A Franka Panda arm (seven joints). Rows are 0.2 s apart.
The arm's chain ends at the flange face. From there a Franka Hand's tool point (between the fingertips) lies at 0.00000 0.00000 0.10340 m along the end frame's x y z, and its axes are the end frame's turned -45 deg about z.
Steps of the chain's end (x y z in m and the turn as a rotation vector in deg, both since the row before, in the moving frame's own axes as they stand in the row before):
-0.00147 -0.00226 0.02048 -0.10 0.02 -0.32
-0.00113 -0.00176 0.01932 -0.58 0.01 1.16
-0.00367 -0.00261 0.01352 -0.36 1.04 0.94
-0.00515 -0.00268 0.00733 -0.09 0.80 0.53
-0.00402 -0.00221 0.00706 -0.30 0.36 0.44
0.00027 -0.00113 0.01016 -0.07 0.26 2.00
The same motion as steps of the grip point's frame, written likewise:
0.00046 -0.00248 0.02048 -0.08 -0.06 -0.32
-0.00029 -0.00130 0.01931 -0.42 -0.40 1.16
0.00010 -0.00265 0.01350 -0.99 0.48 0.94
-0.00085 -0.00440 0.00732 -0.63 0.50 0.53
-0.00121 -0.00356 0.00706 -0.47 0.04 0.44
0.00123 -0.00018 0.01016 -0.23 0.13 2.00

